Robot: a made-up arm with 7 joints.
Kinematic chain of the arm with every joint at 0, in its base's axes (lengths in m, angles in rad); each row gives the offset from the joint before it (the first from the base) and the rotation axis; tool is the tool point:
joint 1: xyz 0 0 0.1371 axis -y
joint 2: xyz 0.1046 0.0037 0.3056 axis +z
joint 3: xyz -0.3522 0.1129 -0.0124 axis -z
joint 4: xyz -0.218 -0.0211 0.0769 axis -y
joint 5: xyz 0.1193 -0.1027 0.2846 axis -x
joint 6: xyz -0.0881 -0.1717 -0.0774 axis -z
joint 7: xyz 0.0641 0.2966 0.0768 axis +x
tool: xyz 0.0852 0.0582 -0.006
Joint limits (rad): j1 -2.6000..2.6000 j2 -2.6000..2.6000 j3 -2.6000..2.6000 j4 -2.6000..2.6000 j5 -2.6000..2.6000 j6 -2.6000..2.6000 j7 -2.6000..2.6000
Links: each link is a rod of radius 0.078 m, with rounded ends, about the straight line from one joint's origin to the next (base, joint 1, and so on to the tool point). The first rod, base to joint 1, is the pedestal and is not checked.
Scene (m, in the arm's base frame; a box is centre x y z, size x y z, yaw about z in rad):
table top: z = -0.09
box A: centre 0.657 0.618 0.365 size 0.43 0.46 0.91 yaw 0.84
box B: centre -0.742 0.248 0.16 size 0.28 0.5 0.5 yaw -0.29
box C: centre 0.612 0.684 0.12 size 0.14 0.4 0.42 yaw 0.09
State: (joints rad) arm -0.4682 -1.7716 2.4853 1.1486 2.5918 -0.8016 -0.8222
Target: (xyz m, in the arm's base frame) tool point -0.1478 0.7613 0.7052
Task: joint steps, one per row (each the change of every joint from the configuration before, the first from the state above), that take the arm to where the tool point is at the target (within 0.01 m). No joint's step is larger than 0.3 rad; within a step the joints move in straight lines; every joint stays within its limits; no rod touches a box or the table.
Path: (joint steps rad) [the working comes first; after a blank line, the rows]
Joints at the target: 0.3856 -0.7772 1.8705 0.8110 2.6000 -0.2996 -0.8249
Straight joint move there: touches box A.

1: 0.2971 0.1245 0.0573 -0.0833 -0.2465 -0.0481 0.1879
2: 0.2970 0.1245 0.0574 -0.0834 -0.2465 -0.0481 0.1880
3: 0.2694 0.0733 -0.1883 -0.1219 0.1662 0.1297 -0.0998
4: 0.2694 0.0734 -0.1882 -0.1220 0.1663 0.1298 -0.0998
5: -0.0930 0.1995 -0.1177 0.0243 0.0562 0.1129 -0.0597
6: -0.0931 0.1996 -0.1177 0.0244 0.0563 0.1129 -0.0597
7: -0.0930 0.1996 -0.1176 0.0243 0.0562 0.1129 -0.0596

